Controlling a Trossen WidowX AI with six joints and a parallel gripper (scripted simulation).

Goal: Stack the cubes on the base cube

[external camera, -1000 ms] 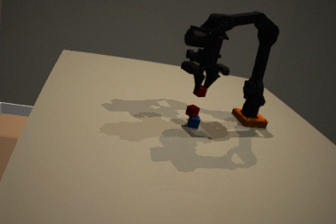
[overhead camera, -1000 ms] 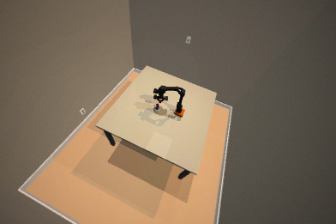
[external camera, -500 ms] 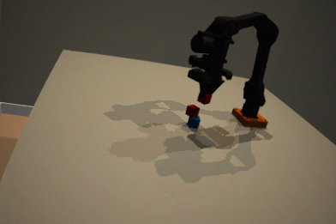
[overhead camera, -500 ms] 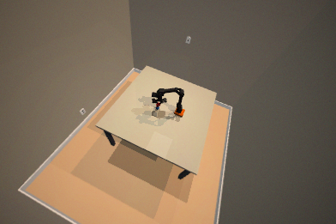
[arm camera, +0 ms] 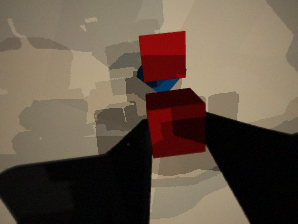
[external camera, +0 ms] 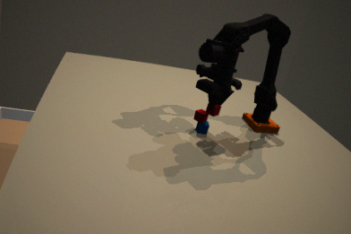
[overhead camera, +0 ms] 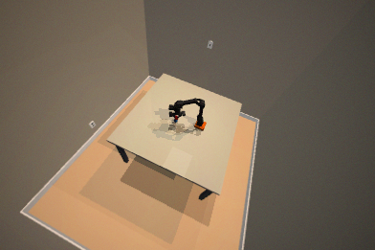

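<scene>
My gripper tip is 10 mm short of the blue cube, 20 mm to the left of it and 80 mm above it.
</scene>
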